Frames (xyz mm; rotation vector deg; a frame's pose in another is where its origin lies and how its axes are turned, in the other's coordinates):
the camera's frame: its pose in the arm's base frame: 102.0 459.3 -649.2 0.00 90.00 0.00
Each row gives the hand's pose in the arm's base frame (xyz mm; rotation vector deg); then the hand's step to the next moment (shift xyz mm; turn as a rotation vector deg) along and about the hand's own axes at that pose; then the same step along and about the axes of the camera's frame.
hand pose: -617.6 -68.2 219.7 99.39 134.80 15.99
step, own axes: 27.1 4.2 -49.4 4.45 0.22 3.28
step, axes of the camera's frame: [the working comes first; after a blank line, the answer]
step, axes of the arm's base frame: -17.5 25.6 47.2 -0.18 4.42 -3.33

-47.2 25.6 -17.5 3.33 4.42 -0.18
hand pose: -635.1 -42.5 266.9 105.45 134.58 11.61
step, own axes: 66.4 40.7 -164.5 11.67 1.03 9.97
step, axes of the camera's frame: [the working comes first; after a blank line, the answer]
step, axes of the arm's base frame: -10.0 72.0 166.9 0.23 11.71 -9.97

-166.9 72.0 -10.0 9.97 11.71 0.23
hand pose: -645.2 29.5 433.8 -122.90 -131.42 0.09
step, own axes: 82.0 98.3 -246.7 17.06 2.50 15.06
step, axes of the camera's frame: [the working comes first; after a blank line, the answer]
step, axes of the arm's base frame: 93.0 88.4 246.6 1.33 17.19 -15.06

-246.6 88.4 93.0 15.06 17.19 1.33
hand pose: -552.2 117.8 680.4 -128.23 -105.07 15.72
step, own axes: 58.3 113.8 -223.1 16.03 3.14 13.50
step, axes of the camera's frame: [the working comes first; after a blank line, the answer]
step, axes of the arm's base frame: 182.8 22.0 179.5 2.18 15.96 -13.76

-179.5 22.0 182.8 13.76 15.96 2.18
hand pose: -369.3 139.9 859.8 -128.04 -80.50 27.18
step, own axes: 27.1 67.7 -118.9 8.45 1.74 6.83
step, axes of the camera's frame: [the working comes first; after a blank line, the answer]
step, axes of the arm's base frame: 123.0 -23.9 61.3 1.36 8.33 -7.06

-61.3 -23.9 123.0 7.06 8.33 1.36
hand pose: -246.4 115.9 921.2 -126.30 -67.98 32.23
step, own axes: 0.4 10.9 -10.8 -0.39 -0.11 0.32
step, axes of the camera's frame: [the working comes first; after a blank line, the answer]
step, axes of the arm's base frame: 13.3 -7.6 0.9 -0.46 -0.19 -0.13

-0.9 -7.6 13.3 0.13 -0.19 -0.46
